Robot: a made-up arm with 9 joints. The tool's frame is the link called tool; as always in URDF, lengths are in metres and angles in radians. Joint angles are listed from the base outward. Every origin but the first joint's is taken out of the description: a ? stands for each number. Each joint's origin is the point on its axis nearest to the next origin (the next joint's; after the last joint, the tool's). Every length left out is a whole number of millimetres.
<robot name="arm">
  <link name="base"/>
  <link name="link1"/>
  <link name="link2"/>
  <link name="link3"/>
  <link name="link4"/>
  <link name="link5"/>
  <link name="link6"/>
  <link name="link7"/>
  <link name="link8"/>
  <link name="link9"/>
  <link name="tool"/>
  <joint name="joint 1" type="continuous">
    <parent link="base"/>
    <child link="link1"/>
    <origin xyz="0.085 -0.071 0.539" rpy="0 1.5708 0"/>
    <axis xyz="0 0 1"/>
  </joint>
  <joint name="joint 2" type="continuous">
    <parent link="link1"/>
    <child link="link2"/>
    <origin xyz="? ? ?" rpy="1.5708 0 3.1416"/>
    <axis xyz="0 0 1"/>
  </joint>
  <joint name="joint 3" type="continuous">
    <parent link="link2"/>
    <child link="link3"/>
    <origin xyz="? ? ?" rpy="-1.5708 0 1.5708"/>
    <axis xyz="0 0 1"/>
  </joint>
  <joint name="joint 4" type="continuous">
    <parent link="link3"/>
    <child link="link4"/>
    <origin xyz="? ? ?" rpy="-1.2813 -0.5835 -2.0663"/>
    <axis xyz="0 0 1"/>
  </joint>
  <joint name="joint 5" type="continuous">
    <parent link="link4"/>
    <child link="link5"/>
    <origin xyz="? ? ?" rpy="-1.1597 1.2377 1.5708"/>
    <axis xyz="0 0 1"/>
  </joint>
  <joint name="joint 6" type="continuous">
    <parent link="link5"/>
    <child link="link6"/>
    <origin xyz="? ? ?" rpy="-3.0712 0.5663 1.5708"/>
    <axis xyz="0 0 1"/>
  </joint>
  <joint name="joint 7" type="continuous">
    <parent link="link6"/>
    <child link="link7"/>
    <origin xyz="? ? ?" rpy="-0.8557 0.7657 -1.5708"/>
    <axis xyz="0 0 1"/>
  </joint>
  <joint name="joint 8" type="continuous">
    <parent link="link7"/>
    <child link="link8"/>
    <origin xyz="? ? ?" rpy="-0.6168 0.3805 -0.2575"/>
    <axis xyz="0 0 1"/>
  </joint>
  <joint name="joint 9" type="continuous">
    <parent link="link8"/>
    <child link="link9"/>
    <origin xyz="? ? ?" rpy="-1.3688 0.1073 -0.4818"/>
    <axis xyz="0 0 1"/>
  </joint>
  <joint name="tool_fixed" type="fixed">
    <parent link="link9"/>
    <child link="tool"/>
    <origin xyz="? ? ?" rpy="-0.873 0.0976 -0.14"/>
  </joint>
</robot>
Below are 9 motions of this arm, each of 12 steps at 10 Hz.
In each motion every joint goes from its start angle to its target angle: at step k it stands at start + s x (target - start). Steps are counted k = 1, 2, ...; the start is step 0. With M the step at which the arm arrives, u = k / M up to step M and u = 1 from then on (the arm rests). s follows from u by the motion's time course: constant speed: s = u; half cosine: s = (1 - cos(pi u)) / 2; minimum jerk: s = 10 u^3 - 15 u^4 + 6 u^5.
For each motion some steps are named. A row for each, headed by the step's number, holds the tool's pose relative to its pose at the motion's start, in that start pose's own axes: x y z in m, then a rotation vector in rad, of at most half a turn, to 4 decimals.
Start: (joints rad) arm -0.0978 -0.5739 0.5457 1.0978 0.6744 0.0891 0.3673 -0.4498 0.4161
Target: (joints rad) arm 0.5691 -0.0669 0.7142 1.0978 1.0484 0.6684 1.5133 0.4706 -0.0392
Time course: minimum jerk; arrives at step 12
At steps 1, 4, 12:
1: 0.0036 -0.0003 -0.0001 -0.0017 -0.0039 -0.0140
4: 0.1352 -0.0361 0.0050 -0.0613 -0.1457 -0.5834
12: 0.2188 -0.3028 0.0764 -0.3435 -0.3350 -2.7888

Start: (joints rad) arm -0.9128 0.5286 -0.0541 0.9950 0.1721 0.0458 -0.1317 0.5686 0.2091
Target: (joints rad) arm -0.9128 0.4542 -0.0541 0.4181 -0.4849 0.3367 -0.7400 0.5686 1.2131
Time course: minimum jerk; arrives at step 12
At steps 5, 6, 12:
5: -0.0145 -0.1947 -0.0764 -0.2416 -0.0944 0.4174
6: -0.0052 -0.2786 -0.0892 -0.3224 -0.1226 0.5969
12: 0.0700 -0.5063 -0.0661 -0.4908 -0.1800 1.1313

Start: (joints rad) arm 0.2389 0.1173 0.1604 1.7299 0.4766 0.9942 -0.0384 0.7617 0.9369
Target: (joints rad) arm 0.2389 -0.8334 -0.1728 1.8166 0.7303 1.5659 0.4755 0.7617 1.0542
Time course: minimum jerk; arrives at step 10
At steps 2, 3, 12:
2: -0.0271 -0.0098 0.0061 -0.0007 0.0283 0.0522
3: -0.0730 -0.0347 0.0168 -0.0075 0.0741 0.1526
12: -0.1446 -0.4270 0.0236 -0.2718 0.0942 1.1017

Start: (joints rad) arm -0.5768 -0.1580 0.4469 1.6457 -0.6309 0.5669 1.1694 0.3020 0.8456
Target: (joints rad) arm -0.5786 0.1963 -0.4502 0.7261 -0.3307 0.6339 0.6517 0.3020 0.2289
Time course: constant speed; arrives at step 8
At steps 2, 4, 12:
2: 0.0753 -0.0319 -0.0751 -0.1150 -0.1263 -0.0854
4: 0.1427 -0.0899 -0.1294 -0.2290 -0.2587 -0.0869
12: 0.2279 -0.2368 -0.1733 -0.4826 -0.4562 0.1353

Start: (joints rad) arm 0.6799 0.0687 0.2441 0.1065 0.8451 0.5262 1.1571 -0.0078 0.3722
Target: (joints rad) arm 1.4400 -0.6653 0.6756 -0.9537 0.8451 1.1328 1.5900 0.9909 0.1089
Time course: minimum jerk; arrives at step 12
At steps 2, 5, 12:
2: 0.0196 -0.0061 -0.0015 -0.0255 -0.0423 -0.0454
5: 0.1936 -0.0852 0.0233 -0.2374 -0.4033 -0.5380
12: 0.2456 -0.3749 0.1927 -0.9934 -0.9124 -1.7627

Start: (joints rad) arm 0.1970 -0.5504 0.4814 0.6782 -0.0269 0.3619 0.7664 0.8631 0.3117
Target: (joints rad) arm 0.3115 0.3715 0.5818 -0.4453 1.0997 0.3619 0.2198 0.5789 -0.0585
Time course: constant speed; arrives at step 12
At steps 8, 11, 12:
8: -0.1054 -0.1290 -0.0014 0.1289 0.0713 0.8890
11: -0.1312 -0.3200 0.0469 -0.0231 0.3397 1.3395
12: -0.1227 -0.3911 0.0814 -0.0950 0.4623 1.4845

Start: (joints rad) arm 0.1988 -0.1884 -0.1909 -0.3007 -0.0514 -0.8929 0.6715 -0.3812 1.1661
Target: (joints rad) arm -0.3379 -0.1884 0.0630 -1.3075 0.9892 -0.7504 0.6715 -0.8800 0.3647
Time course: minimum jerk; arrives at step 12
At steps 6, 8, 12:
6: -0.3563 0.2304 0.3167 0.6459 0.6242 0.4197
8: -0.5089 0.1703 0.6206 0.9475 1.1425 0.7063
12: -0.5215 0.0524 0.8343 1.1205 1.5575 0.9379

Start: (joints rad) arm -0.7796 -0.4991 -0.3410 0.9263 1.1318 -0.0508 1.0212 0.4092 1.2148
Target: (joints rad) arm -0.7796 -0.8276 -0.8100 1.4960 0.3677 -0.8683 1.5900 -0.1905 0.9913
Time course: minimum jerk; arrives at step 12
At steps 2, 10, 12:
2: -0.0005 0.0048 0.0029 0.0046 0.0200 -0.0270
10: -0.0127 0.0745 0.0568 0.0795 0.5177 -0.6079
12: -0.0137 0.0751 0.0574 0.0802 0.5336 -0.6247

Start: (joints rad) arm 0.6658 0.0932 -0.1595 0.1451 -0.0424 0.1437 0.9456 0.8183 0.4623
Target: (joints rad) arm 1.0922 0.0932 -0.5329 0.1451 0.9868 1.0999 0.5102 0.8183 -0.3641
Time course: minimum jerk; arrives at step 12
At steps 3, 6, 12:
3: -0.0443 0.0153 0.0557 0.0998 0.1417 0.0371
6: -0.1609 -0.0107 0.3059 0.4305 0.6566 0.2476
12: -0.1729 -0.1997 0.5617 0.7167 1.1526 0.6703

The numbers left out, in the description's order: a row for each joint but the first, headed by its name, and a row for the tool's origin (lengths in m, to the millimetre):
joint 2: 0.077 0.181 0
joint 3: 0.021 -0.135 0
joint 4: 0.034 -0.037 0
joint 5: 0.145 -0.044 0
joint 6: 0.017 -0.062 0
joint 7: -0.043 -0.169 0
joint 8: -0.09 -0.057 0
joint 9: 0.047 -0.254 0
tool: -0.193 -0.103 0

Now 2 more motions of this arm.
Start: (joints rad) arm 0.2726 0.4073 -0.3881 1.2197 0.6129 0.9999 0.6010 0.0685 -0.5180
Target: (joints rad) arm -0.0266 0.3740 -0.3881 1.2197 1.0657 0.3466 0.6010 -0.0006 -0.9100
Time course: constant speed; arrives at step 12
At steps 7, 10, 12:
7: -0.0918 0.0528 0.1233 0.1962 -0.0627 0.3636
10: -0.1423 0.0325 0.1543 0.2291 -0.0864 0.5320
12: -0.1744 0.0057 0.1657 0.2330 -0.1018 0.6457

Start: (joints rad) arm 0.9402 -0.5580 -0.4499 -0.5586 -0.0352 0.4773 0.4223 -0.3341 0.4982
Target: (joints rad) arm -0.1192 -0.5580 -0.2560 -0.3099 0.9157 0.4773 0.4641 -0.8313 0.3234
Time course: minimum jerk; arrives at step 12
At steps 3, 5, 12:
3: -0.0582 0.0062 -0.0257 -0.0052 0.0529 0.1488
5: -0.2081 -0.0182 -0.0787 -0.0331 0.2130 0.4868
12: -0.5590 -0.3288 -0.0926 -0.2056 0.8320 1.2903

